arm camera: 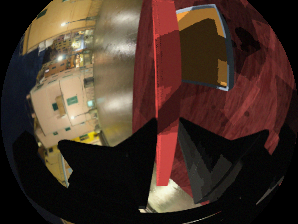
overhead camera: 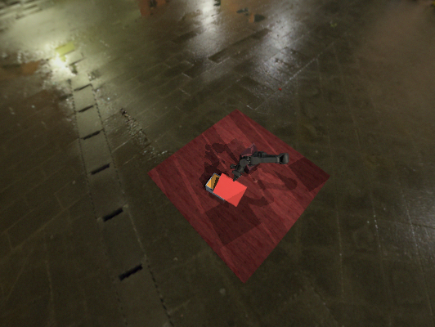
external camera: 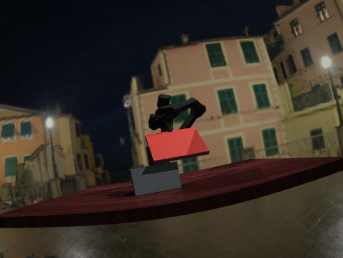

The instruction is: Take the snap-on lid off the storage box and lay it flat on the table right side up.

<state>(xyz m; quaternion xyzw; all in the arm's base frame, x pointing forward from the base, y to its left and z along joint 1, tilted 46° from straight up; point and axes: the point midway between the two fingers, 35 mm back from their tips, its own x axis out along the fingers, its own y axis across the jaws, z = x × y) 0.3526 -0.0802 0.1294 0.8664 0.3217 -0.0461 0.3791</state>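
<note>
The red lid lies 60 mm ahead of my gripper tip, 50 mm below it and 10 mm to the left of it. Also, from my gripper tip: grey storage box 180 mm below, 110 mm to the right, 60 mm ahead.
</note>
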